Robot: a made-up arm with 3 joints. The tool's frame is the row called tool. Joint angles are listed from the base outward.
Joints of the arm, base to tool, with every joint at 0 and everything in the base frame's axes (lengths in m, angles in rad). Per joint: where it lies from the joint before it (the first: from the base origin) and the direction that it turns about. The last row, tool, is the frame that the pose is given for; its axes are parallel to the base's.
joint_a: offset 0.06 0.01 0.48 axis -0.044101 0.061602 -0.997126
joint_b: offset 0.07 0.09 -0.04 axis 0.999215 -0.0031 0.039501
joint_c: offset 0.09 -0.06 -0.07 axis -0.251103 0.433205 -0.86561
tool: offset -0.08 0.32 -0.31
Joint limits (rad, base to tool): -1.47..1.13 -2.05..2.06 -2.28..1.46
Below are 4 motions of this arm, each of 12 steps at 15 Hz.
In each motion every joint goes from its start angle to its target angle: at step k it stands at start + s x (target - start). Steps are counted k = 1, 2, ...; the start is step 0. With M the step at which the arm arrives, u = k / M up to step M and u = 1 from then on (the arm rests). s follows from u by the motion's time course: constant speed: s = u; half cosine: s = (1 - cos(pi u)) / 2; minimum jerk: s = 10 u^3 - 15 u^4 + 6 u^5.
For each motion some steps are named. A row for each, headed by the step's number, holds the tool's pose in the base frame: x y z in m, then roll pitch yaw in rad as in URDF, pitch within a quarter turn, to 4 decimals.
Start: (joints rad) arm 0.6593 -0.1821 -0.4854
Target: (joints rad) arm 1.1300 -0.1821 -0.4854
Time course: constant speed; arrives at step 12
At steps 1, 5, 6, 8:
1: 0.2188 0.2023 0.0243 -0.1190 -0.1086 -0.2548
5: 0.2421 0.1724 0.0214 -0.1288 -0.1017 -0.4102
6: 0.2472 0.1644 0.0207 -0.1314 -0.1002 -0.4491
8: 0.2564 0.1478 0.0192 -0.1367 -0.0976 -0.5268

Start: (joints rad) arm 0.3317 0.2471 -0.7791
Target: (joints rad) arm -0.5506 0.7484 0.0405
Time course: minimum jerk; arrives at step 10
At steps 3, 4, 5, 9, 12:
3: 0.1221 0.4348 0.1677 0.3865 -0.4548 0.2596
4: 0.0838 0.4684 0.2004 0.4723 -0.3985 0.2794
5: 0.0289 0.4983 0.2402 0.5629 -0.3143 0.3237
9: -0.1508 0.5152 0.3455 0.7484 -0.0207 0.5558
12: -0.1542 0.5146 0.3473 0.7510 -0.0149 0.5613

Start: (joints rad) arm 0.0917 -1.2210 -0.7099
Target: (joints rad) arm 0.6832 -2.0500 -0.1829
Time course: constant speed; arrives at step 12
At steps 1, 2, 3, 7, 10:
1: 0.0131 -0.1789 0.1109 -1.0225 0.4038 0.3197
2: 0.0038 -0.1990 0.1287 -1.1185 0.4118 0.2027
3: -0.0072 -0.2178 0.1483 -1.2160 0.4121 0.0872
7: -0.0637 -0.2752 0.2434 -1.6028 0.3430 -0.3358
10: -0.1113 -0.2946 0.3303 -1.8738 0.2355 -0.5904

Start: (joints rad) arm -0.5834 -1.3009 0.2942
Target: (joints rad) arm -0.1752 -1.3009 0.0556
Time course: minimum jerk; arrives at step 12
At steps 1, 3, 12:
1: 0.2914 -0.1020 0.0948 -1.3247 -0.2783 0.3470
3: 0.2824 -0.1119 0.0936 -1.3238 -0.2581 0.3225
12: 0.1841 -0.1787 0.0878 -1.3043 -0.0770 0.0979

